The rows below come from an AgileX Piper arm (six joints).
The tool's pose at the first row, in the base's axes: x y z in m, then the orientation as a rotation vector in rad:
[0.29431, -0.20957, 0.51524, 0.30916, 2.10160, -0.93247]
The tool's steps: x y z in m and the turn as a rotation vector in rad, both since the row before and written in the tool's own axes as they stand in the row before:
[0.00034, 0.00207, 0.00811, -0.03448, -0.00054, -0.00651]
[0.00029, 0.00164, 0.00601, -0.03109, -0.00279, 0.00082]
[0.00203, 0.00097, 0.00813, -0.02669, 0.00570, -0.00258]
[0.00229, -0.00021, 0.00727, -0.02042, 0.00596, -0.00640]
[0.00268, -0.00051, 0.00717, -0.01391, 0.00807, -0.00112]
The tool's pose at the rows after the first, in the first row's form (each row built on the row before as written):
[0.29977, -0.21391, 0.51060, 0.28446, 2.11703, -0.89902]
[0.30390, -0.21687, 0.50699, 0.26792, 2.12624, -0.86477]
[0.30795, -0.22173, 0.50141, 0.25419, 2.14228, -0.83743]
[0.31082, -0.22678, 0.49647, 0.23973, 2.15713, -0.81898]
[0.31327, -0.23193, 0.49134, 0.23511, 2.16997, -0.80466]

